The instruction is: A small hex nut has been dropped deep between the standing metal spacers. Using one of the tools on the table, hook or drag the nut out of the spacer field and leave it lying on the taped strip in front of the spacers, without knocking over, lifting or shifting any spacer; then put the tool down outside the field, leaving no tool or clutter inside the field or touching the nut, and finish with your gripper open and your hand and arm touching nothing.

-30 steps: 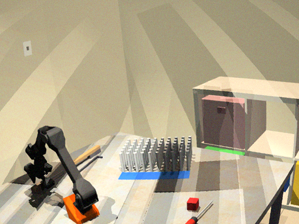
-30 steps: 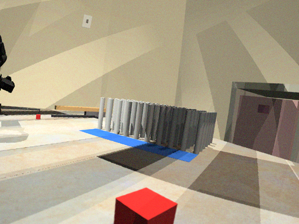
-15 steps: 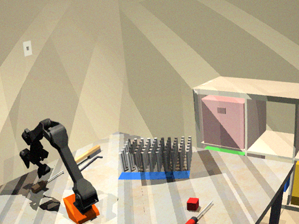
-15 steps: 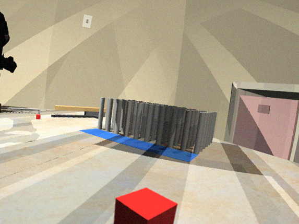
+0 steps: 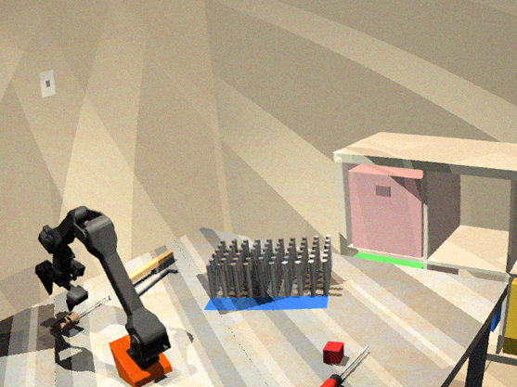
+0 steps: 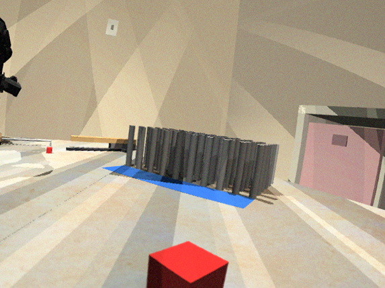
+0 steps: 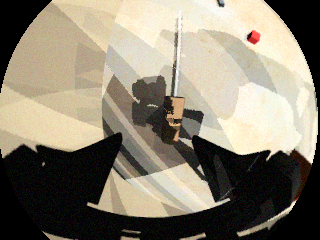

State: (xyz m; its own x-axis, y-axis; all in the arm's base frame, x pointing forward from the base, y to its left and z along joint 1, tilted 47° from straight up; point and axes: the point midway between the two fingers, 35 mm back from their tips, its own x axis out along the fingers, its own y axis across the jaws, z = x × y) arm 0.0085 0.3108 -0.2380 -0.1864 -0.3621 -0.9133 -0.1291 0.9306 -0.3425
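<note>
My gripper tip is 10 cm short of the hook tool, 8 cm above it and 2 cm to the right of it. From my gripper tip the other things lie so: blue taped strip 46 cm ahead, 41 cm to the right, 9 cm below; then tiny red cube 21 cm ahead, 10 cm to the right, 8 cm below; then hex nut 58 cm ahead, 30 cm to the right, 8 cm below.
</note>
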